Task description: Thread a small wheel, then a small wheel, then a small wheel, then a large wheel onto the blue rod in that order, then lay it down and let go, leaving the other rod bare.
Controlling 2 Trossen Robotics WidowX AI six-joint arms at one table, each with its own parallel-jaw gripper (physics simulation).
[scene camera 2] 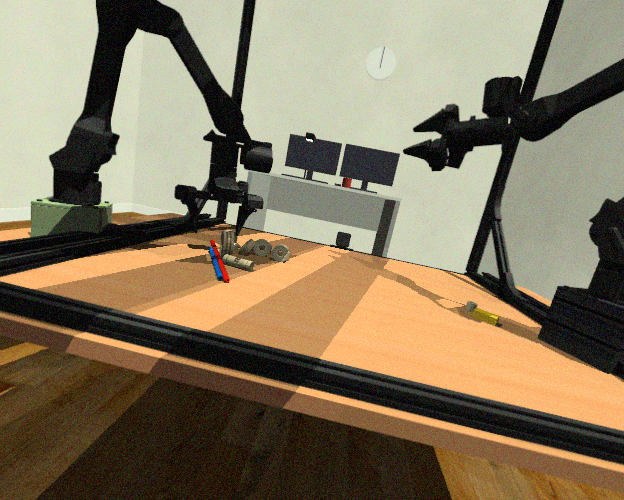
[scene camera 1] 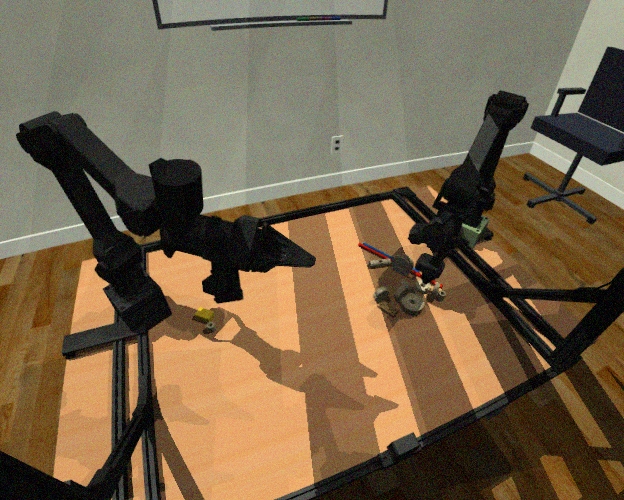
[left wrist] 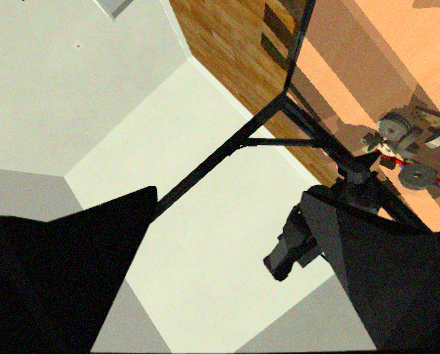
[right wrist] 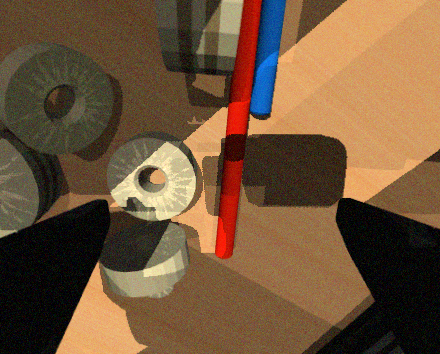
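Observation:
A blue rod and a red rod lie close side by side. A grey stack of discs stands against them; whether a rod passes through it is unclear. In the right wrist view a small wheel shows its hole beside the red rod, and another stands on its edge. Larger grey wheels lie to the left. My right gripper is open and empty above the red rod's end. My left gripper is open and empty, high above the table.
A yellow block with a small grey ring-like piece lies near the left arm's base. A light grey cylinder lies beside the rods. A green block sits at the right arm's base. Black rails edge the table.

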